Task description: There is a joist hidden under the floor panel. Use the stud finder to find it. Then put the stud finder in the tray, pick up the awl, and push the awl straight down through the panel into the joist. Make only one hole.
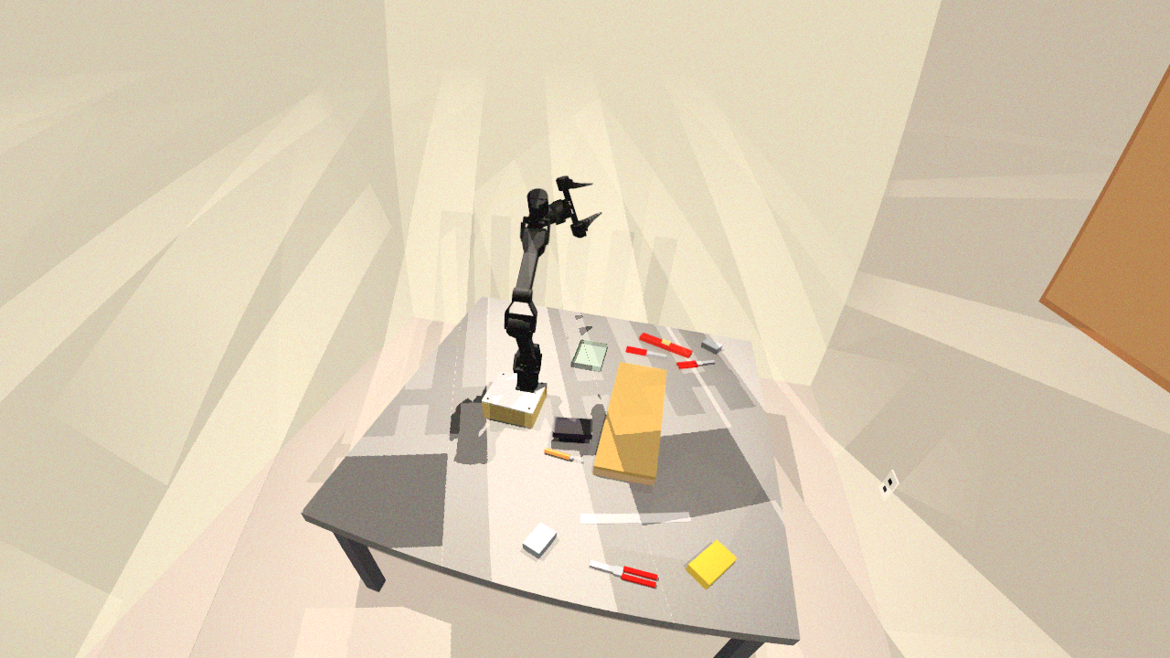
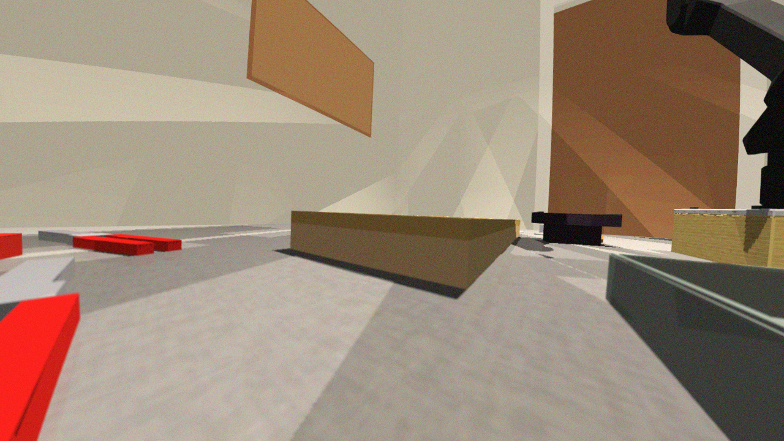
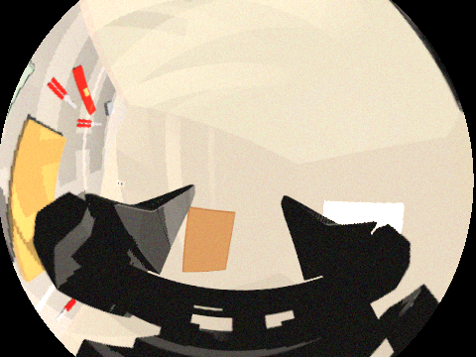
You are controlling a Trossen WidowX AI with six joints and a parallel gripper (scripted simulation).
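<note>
My gripper tip is 65 cm above the stud finder, 32 cm to the left of it and 3 cm short of it. The rest, counted from my gripper tip: white strip 67 cm below, 59 cm to the right, 23 cm ahead; pale green tray 65 cm below, 12 cm to the left, 1 cm ahead; awl 66 cm below, 41 cm to the right, 2 cm ahead.
</note>
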